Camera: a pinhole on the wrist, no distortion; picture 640 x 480 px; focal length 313.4 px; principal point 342.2 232.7 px. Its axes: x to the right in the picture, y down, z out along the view. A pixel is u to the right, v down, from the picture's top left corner.
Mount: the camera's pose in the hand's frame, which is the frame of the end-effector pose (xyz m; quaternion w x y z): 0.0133 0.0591 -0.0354 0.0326 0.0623 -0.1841 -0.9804
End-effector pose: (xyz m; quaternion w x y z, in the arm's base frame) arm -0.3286 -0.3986 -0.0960 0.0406 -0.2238 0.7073 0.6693
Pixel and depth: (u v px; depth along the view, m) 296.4 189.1 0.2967
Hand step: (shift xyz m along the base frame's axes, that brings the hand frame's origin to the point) -0.1454 0.2175 0.1641
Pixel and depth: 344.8 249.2 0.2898
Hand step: -0.0880 0.2372 0.1234
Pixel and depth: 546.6 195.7 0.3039
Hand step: 0.0827 0.2630 0.2298
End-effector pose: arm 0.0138 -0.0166 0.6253 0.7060 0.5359 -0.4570 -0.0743
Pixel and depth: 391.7 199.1 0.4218
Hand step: -0.3978 -0.0597 0.1426
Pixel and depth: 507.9 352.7 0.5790
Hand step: -0.6140 -0.1500 -0.1712
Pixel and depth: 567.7 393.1 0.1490
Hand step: -0.1608 -0.0030 -0.0347
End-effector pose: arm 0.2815 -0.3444 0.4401 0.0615 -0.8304 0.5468 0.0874
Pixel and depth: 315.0 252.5 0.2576
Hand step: -0.1425 -0.0140 -0.2076
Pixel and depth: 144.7 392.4 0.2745
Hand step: -0.0017 -0.0973 -0.3148
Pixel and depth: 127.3 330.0 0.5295
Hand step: -0.0403 -0.2173 -0.6078
